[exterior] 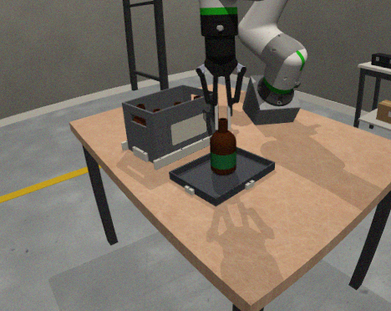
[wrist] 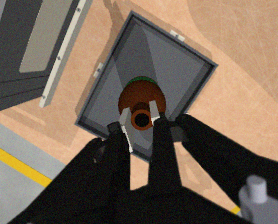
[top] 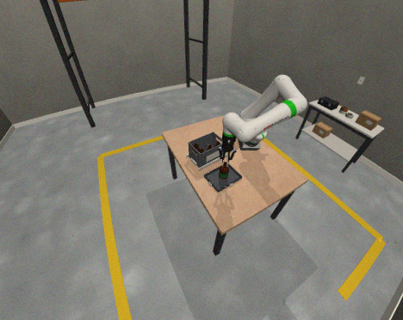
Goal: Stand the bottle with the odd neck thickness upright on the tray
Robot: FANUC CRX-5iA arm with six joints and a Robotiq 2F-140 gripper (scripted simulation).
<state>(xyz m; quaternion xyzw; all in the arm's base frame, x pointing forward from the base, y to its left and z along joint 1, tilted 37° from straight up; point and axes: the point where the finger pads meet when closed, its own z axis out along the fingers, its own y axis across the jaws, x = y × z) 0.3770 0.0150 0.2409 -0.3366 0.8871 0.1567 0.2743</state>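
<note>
Right now my hand is 9 cm above the bottle. Round my hand: dark tray 17 cm below; dark grey crate 2 cm behind, 27 cm to the right, 10 cm below.
</note>
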